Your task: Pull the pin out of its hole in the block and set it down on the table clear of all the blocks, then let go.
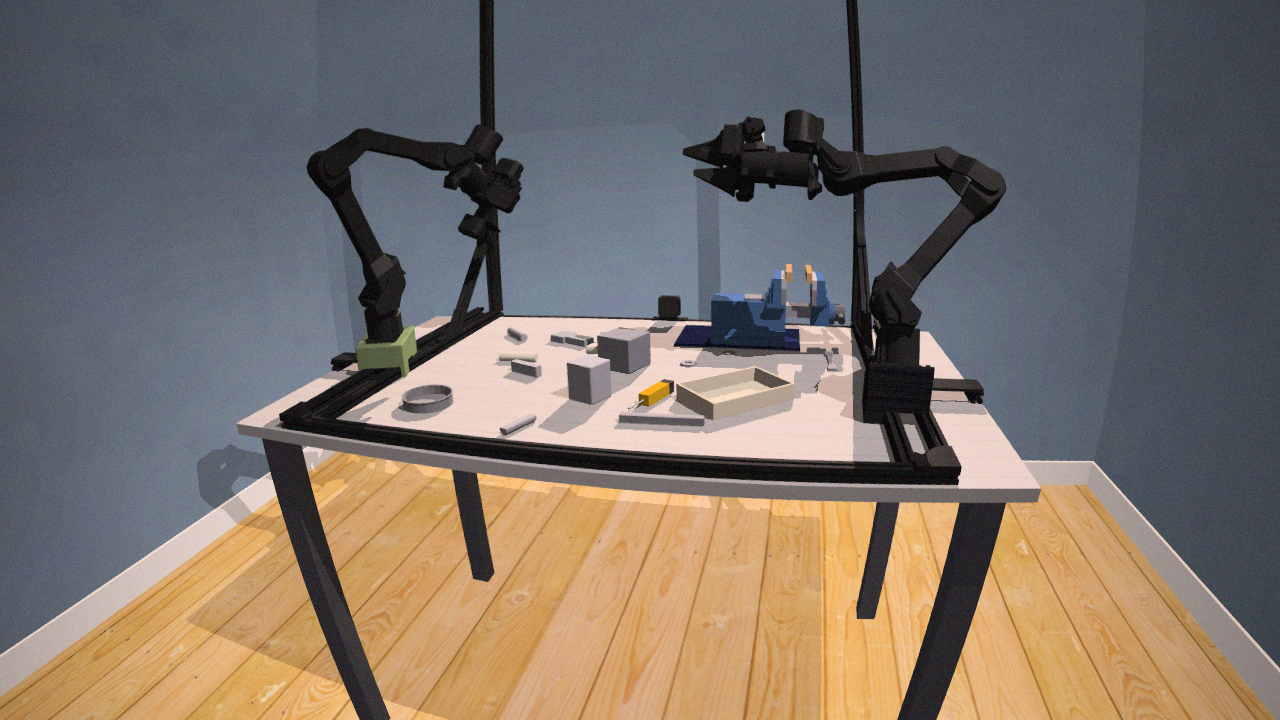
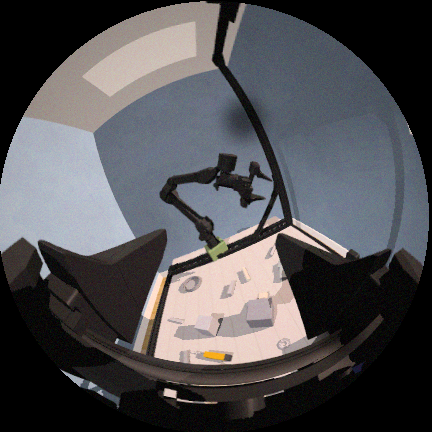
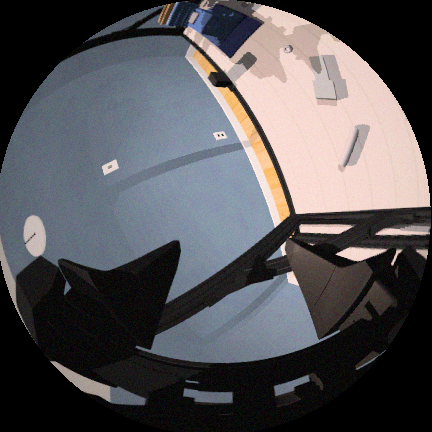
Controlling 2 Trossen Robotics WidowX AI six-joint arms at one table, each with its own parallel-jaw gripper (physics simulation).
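Frame: origin at the left arm's base, x down, y ahead, z right, level; centimetres.
Seen in the pictures: left gripper, fingertip midpoint: (image 1: 688, 162) (image 2: 222, 237); right gripper, fingertip midpoint: (image 1: 508, 215) (image 2: 268, 189) (image 3: 234, 245); left arm's base, origin of the base link: (image 1: 898, 369); right arm's base, origin of the base link: (image 1: 385, 336) (image 2: 213, 243).
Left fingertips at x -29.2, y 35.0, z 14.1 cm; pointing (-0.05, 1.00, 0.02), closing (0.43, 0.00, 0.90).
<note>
Pixels of each thing's top centre, then the offset from my left fingertips to it. "spot": a spot on its surface instead.
- small cream piece, middle of its top: (image 1: 603, 341) (image 2: 260, 298) dz +1.0, dx +32.2, dy +16.5 cm
- cream rod, middle of its top: (image 1: 517, 352) (image 2: 244, 272) dz -1.6, dx +34.5, dy +33.0 cm
- small grey block, middle of its top: (image 1: 525, 363) (image 2: 230, 286) dz -8.2, dx +34.2, dy +28.0 cm
- cream tray, middle of its top: (image 1: 736, 383) dz -12.6, dx +33.6, dy -9.8 cm
- orange-handled tool, middle of its top: (image 1: 649, 390) (image 2: 209, 354) dz -16.5, dx +34.3, dy +2.8 cm
- grey bar, middle of its top: (image 1: 661, 415) dz -24.1, dx +35.0, dy -1.1 cm
- grey ring, surface spot: (image 1: 405, 404) spot: dz -30.4, dx +35.0, dy +39.2 cm
- grey rod, middle of its top: (image 1: 518, 421) dz -30.9, dx +35.1, dy +18.0 cm
Two grey cube-shaped blocks, a darker one (image 1: 623, 350) (image 2: 260, 313) and a lighter one (image 1: 588, 380) (image 2: 207, 325), stand near the table's middle. A small cream piece (image 1: 591, 348) (image 2: 264, 295) shows at the darker block's far side; whether it is the pin in a hole is unclear, and no hole is visible. A cream rod (image 1: 517, 357) (image 2: 243, 275) lies by a small grey block (image 1: 526, 368) (image 2: 228, 289). My left gripper (image 1: 691, 162) is open and empty, high above the table. My right gripper (image 2: 268, 189) (image 3: 234, 245) is open and empty, also high.
A cream tray (image 1: 704, 405), an orange-handled tool (image 1: 655, 393) (image 2: 215, 356) and a grey bar (image 1: 662, 420) lie toward the front. A blue vise (image 1: 747, 320) stands at the back right. A grey ring (image 1: 405, 404) and a grey rod (image 1: 518, 425) lie at the front left.
</note>
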